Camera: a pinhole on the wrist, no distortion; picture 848 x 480 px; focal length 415.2 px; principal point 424.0 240.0 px. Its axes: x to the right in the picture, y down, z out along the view. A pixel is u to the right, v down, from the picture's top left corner.
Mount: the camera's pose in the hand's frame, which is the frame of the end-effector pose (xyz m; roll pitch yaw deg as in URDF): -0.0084 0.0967 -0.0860 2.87 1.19 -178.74
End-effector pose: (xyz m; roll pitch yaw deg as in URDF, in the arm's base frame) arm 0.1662 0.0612 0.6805 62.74 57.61 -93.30
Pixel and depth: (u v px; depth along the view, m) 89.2 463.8 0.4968
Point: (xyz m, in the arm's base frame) -0.2954 -0.1838 0.3945
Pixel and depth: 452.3 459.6 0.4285
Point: -0.1984 0.0502 0.7508
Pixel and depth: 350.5 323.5 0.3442
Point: -0.0549 -0.0872 0.7276
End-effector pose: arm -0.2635 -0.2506 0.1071 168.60 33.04 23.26
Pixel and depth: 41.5 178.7 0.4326
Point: -0.0238 -0.4265 -0.3565
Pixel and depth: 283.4 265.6 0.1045
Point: -0.2056 -0.3326 0.0936
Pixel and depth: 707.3 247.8 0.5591
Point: -0.7135 -0.6567 -0.0384
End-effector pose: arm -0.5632 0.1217 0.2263 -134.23 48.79 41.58
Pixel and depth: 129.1 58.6 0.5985
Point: -0.7838 0.0419 -0.4936
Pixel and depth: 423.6 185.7 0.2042
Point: -0.6629 0.0204 0.1197
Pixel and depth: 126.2 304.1 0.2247
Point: -0.6100 0.1461 0.0124
